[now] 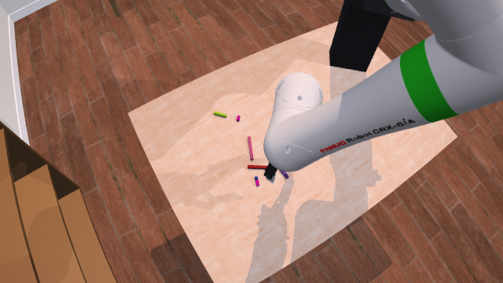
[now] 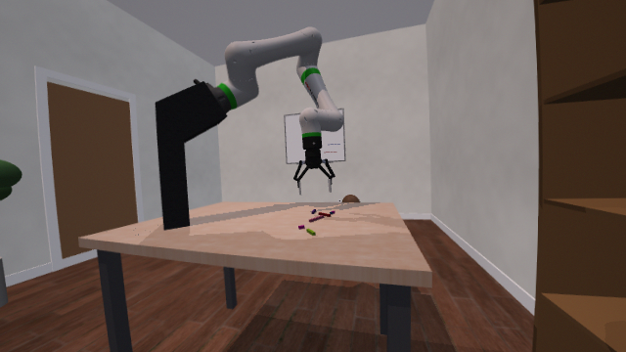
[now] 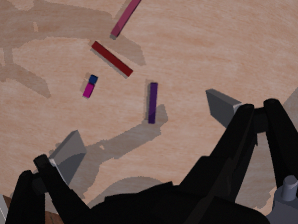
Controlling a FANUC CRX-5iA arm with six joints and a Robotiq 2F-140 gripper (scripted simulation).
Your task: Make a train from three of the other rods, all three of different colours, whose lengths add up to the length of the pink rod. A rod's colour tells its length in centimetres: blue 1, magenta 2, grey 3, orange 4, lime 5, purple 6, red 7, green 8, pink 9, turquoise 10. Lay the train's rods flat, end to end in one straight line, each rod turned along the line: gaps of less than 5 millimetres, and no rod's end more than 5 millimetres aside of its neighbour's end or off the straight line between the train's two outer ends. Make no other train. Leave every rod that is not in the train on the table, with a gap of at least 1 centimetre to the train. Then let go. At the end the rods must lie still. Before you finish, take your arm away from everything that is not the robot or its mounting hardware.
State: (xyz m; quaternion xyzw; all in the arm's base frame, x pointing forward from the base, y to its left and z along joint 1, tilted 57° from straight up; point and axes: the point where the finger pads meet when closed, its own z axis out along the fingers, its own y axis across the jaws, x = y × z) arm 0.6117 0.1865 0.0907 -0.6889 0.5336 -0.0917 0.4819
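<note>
My hand is 10 mm past the purple rod and 100 mm above it. From my hand the other things lie so: red rod (60 mm ahead, 50 mm to the right, 100 mm below); blue rod (80 mm ahead, 20 mm to the right, 100 mm below); pink rod (50 mm ahead, 130 mm to the right, 100 mm below).
</note>
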